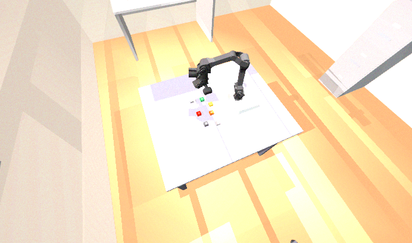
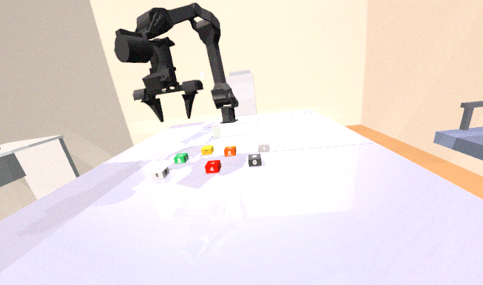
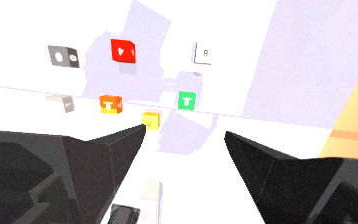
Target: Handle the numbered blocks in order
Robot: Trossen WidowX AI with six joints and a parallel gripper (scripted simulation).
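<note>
Now: gripper tip 30 mm short of the dark grey block, 230 mm to the right of it and 110 mm above it. From my gripper tip the other things lie so: white block (100 mm ahead, 10 mm to the right, 110 mm below); then yellow block (50 mm behind, 50 mm to the left, 110 mm below); then green block (10 mm ahead, 110 mm below).
</note>
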